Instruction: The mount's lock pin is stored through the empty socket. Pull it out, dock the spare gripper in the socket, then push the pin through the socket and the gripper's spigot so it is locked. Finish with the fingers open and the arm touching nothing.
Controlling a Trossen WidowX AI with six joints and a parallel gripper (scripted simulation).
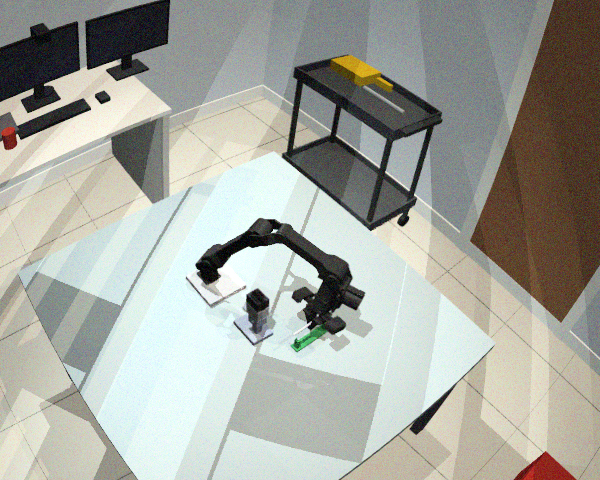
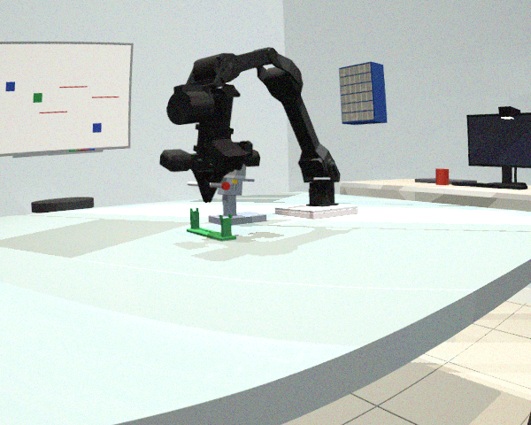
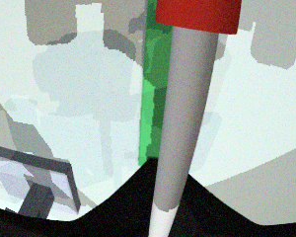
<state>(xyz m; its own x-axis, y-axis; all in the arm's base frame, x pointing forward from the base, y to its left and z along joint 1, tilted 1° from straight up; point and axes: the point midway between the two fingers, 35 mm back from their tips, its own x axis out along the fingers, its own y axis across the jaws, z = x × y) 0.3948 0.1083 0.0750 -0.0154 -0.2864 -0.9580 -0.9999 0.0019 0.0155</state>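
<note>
Right now my gripper tip is 1 cm to the right of the green cradle and 4 cm above it. From my gripper tip the other things lie so: grey mount 13 cm behind, 11 cm to the right, 1 cm below; then spare gripper 12 cm behind, 11 cm to the right, 6 cm above.
</note>
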